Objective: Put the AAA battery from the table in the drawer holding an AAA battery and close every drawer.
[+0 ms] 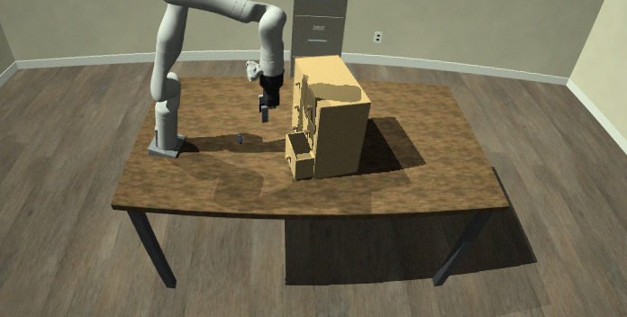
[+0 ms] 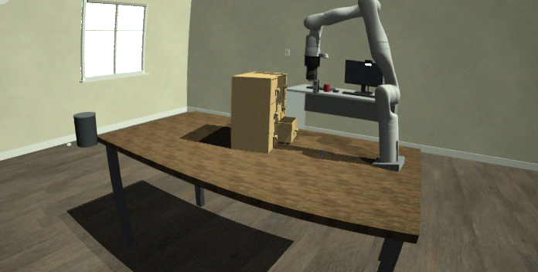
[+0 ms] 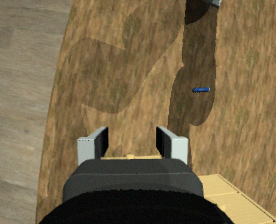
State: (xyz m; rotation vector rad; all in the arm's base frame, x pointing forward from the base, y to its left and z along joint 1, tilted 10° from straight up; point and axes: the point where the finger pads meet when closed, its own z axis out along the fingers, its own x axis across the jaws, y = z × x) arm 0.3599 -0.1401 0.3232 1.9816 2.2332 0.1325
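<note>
My gripper is now 10 cm past the blue AAA battery, 17 cm to the right of it and 26 cm above it.
</note>
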